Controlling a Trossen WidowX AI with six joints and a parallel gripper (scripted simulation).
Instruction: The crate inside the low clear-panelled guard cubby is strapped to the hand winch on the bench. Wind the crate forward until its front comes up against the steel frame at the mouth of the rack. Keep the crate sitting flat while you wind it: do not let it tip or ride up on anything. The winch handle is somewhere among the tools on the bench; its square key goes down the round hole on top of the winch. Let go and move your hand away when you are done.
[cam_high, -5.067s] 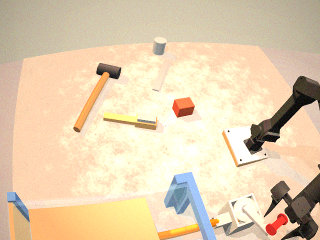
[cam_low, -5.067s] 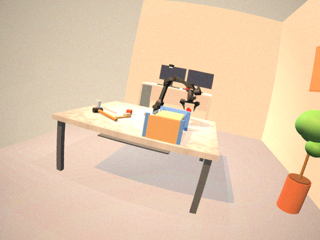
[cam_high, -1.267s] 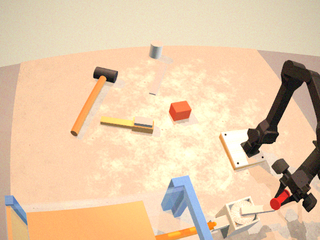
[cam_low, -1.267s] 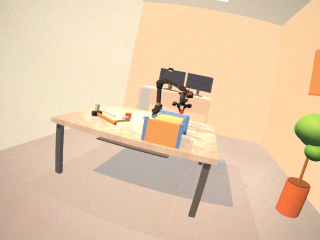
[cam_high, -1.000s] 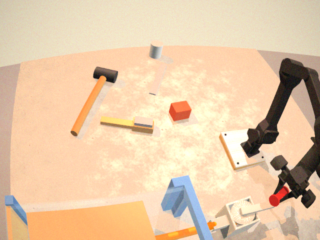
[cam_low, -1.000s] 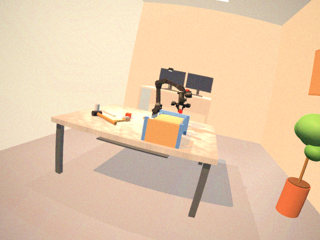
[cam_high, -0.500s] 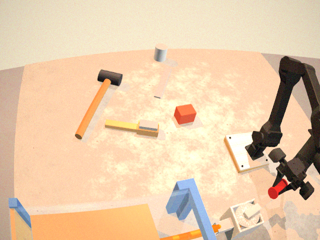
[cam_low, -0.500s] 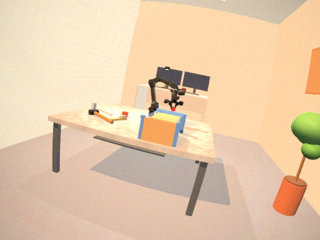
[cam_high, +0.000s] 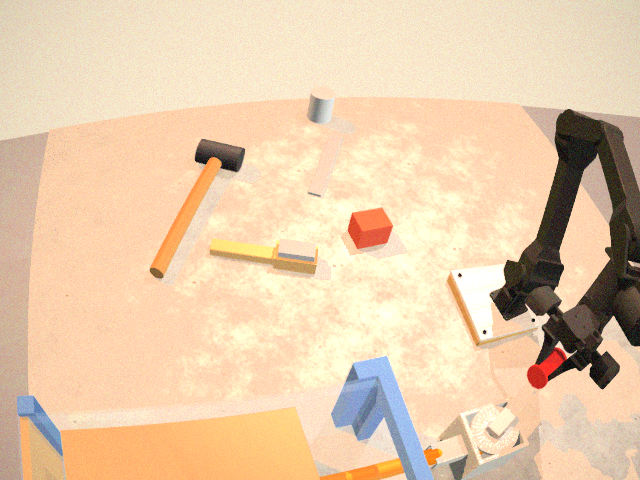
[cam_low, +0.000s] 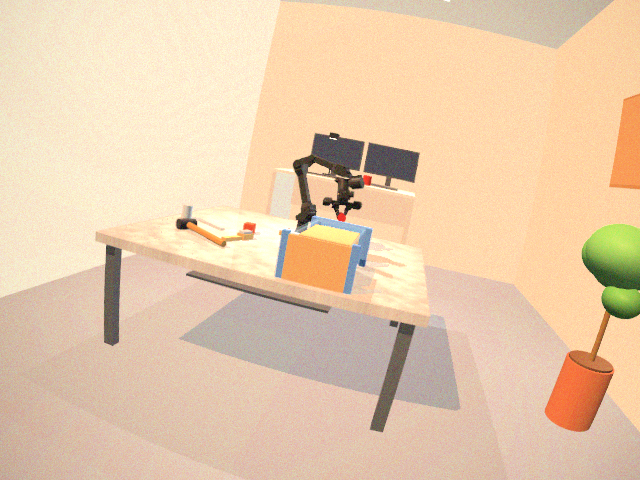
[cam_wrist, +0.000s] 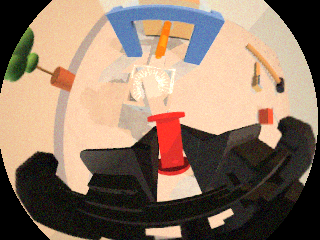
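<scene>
The crank handle is 2 cm ahead of my gripper tip, 1 cm to the left of it and 3 cm below it. The rest, counted from my gripper tip: yellow hand tool 22 cm ahead, 44 cm to the right, 12 cm below; hand winch 6 cm ahead, 2 cm to the left, 10 cm below; red knob 1 cm behind.
</scene>
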